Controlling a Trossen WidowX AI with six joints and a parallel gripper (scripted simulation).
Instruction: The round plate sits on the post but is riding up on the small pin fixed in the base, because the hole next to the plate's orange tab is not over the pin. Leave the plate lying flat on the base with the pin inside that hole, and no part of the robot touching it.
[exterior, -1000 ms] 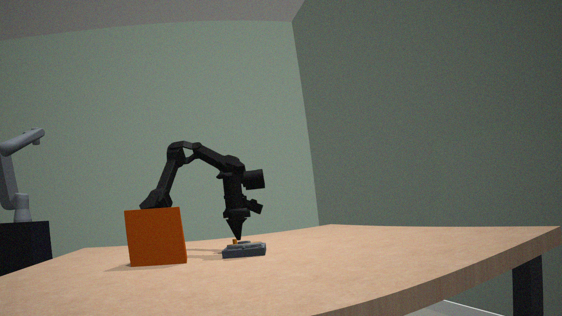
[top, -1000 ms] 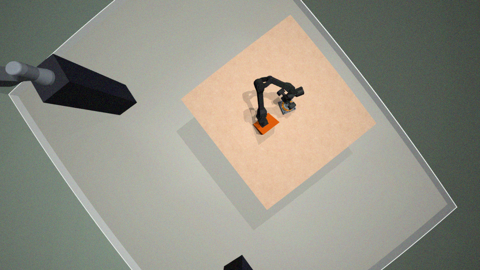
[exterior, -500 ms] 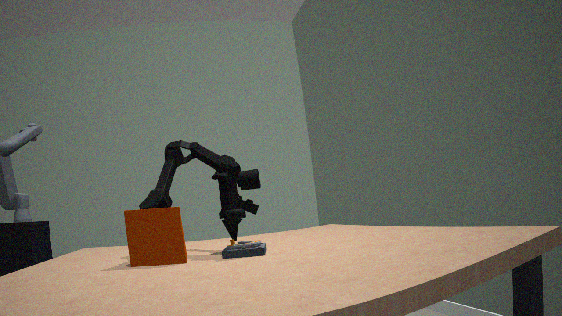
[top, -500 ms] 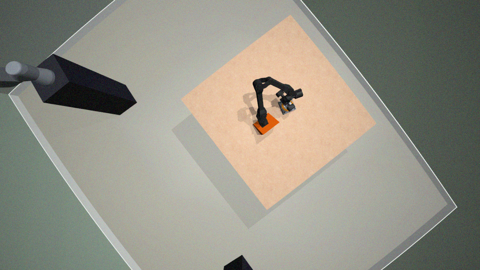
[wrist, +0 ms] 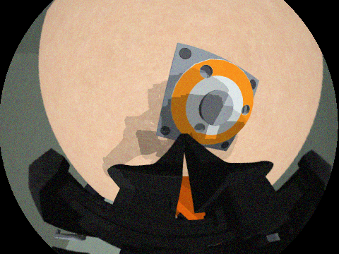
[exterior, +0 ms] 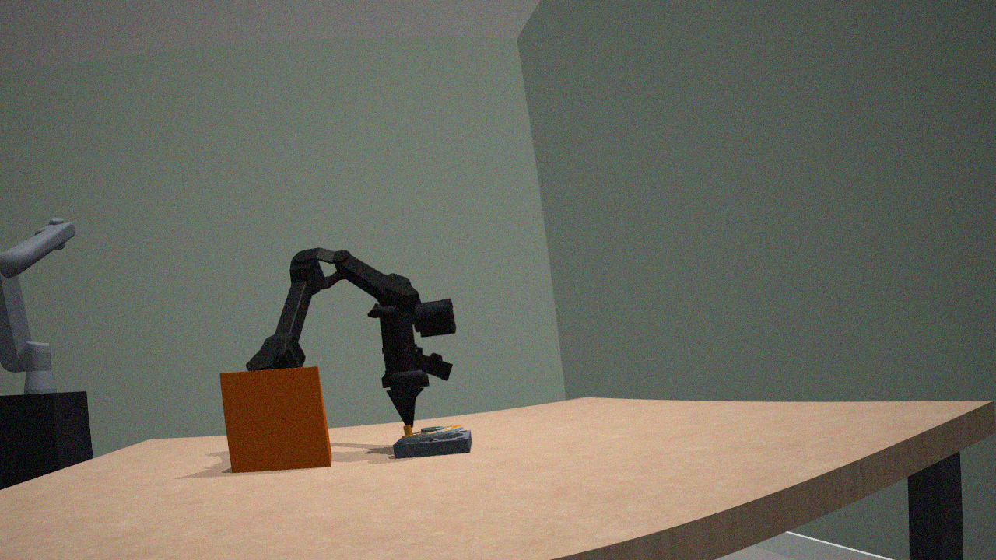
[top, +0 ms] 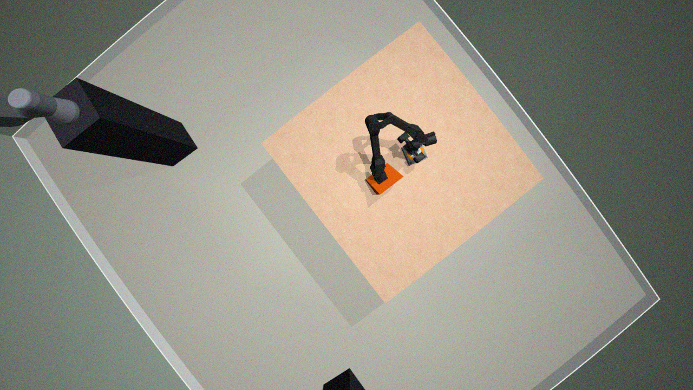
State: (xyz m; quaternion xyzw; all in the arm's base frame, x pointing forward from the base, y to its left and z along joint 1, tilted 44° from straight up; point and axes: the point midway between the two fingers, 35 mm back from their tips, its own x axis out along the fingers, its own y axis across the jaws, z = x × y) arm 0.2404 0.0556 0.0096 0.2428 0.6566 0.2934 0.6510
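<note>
Right now the round plate is 20 mm ahead of my gripper tip, 20 mm to the right of it and 10 mm below it. The rest, counted from my gripper tip: square grey base 40 mm ahead, 40 mm to the right, 20 mm below.
</note>
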